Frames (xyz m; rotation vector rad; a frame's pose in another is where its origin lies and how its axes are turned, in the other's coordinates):
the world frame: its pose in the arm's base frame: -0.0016 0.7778 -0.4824 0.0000 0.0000 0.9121
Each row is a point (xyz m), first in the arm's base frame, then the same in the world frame.
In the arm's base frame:
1: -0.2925 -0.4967 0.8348
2: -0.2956 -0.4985 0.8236
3: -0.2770 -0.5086 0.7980
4: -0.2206 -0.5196 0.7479
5: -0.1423 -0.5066 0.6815
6: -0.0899 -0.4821 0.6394
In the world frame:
1: -1.1859 -0.5501 1.3172
2: -1.1892 -0.5487 1.3060
3: -1.1858 -0.5696 1.2804
4: -1.1600 -0.6209 1.2303
5: -1.1018 -0.6749 1.1639
6: -1.0504 -0.7013 1.1218

